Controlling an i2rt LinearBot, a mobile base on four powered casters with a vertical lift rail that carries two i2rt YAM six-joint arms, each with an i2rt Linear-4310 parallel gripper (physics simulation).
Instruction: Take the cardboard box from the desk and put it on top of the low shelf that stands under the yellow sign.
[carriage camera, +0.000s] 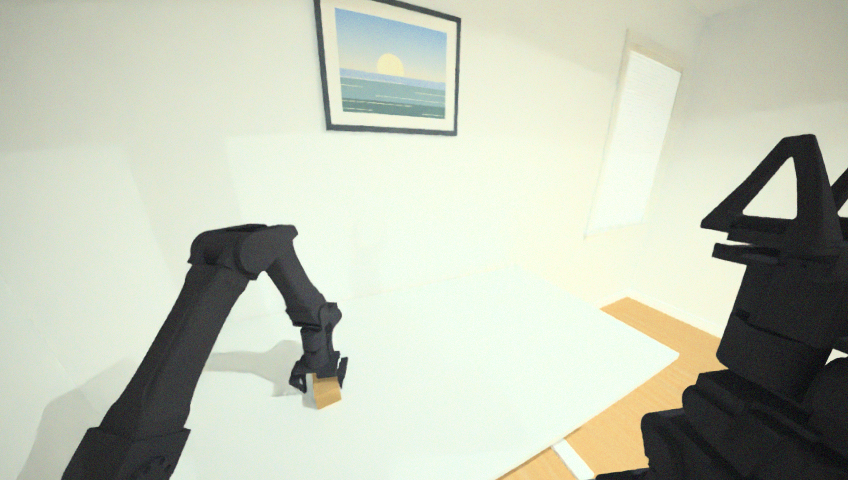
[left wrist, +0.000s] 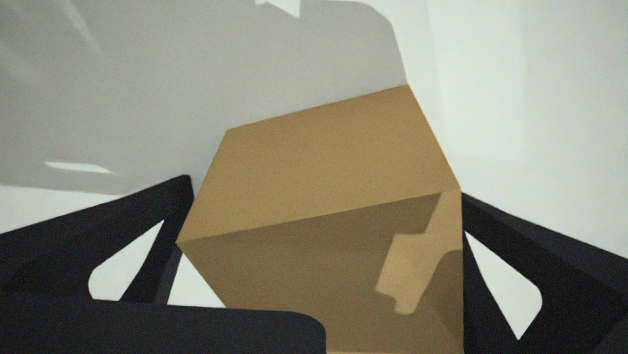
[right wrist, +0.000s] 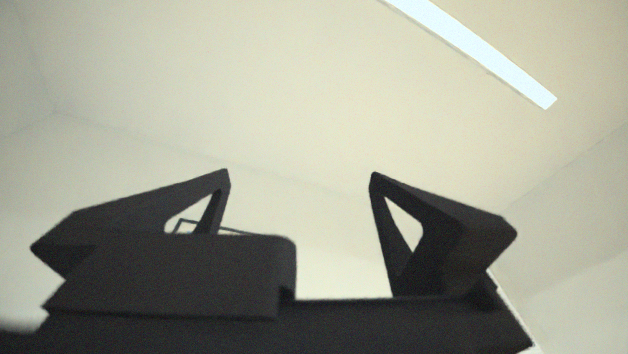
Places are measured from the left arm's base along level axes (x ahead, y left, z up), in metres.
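Where they show: left gripper, fingertip midpoint: (left wrist: 316, 194); right gripper, fingertip midpoint: (carriage camera: 844, 140) (right wrist: 300, 178).
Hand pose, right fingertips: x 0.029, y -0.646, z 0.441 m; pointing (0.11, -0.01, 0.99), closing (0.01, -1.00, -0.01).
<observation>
After its pixels a point has its place.
The cardboard box (carriage camera: 326, 392) @[x 0.290, y -0.093, z -0.128 m] (left wrist: 325, 165) @[x 0.372, y -0.058, z -0.143 m] is a plain brown block on the white desk (carriage camera: 464, 368) @[x 0.389, y -0.469, z -0.176 m], at the lower middle left of the carriage view. My left gripper (carriage camera: 321, 380) @[x 0.335, y -0.062, z -0.176 m] (left wrist: 316, 194) @[x 0.335, y -0.062, z -0.176 m] is open, with its fingers on either side of the box. In the left wrist view the box fills most of the gap; its right side meets the right finger's outline, and whether they touch I cannot tell. My right gripper (right wrist: 300, 178) @[x 0.029, y -0.646, z 0.441 m] is open and empty, raised and pointing up at the ceiling. The low shelf and the yellow sign do not show.
A framed sea picture (carriage camera: 392, 123) @[x 0.869, y -0.241, z 0.570 m] hangs on the wall behind the desk, and a window with a white blind (carriage camera: 639, 142) @[x 1.551, y -2.019, z 0.594 m] is to its right. Wooden floor (carriage camera: 642, 404) @[x 0.668, y -1.644, z -0.896 m] runs past the desk's right edge. A ceiling light (right wrist: 475, 50) @[x 0.024, y -1.299, z 1.181 m] shows in the right wrist view.
</observation>
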